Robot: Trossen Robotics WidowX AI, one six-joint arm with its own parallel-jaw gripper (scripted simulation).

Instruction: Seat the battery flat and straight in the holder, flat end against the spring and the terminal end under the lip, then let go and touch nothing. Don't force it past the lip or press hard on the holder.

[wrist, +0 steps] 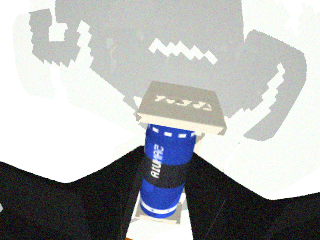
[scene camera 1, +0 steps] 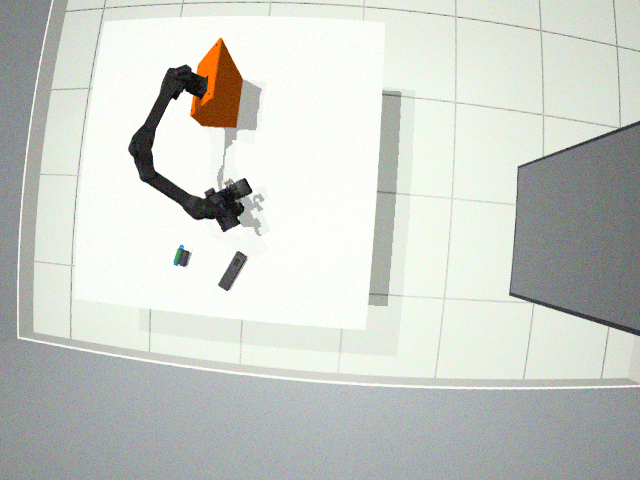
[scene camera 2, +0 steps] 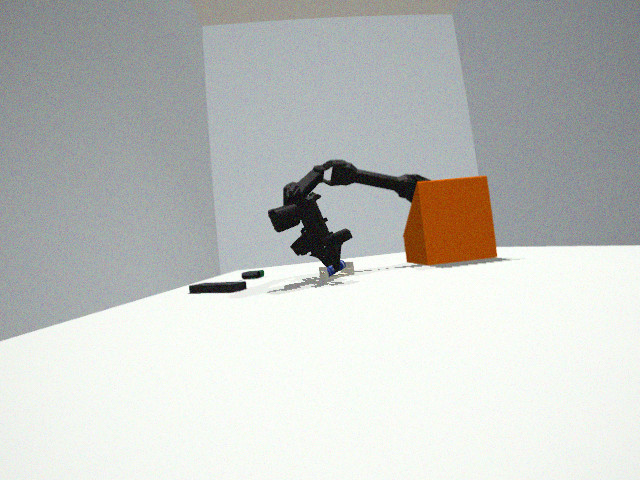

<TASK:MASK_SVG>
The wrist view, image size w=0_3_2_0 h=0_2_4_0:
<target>gripper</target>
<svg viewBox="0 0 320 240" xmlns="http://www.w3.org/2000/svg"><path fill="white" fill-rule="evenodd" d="M192 152L184 189L193 240L320 240L320 192L268 200L267 197L261 197L252 189L237 183L221 169L219 171L215 165L204 160L204 157ZM144 144L125 153L119 160L113 160L107 167L104 165L99 171L92 172L91 175L88 173L87 176L71 183L60 183L0 161L0 204L3 207L3 211L0 211L0 240L125 240L135 211L133 208L139 199L143 183Z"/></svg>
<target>battery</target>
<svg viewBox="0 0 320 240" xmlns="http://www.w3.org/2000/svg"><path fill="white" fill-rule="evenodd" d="M148 124L144 137L145 164L143 183L141 183L140 207L147 216L165 219L165 217L172 216L176 212L177 204L179 204L185 177L187 177L189 163L191 163L193 147L195 147L196 132Z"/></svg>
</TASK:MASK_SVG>
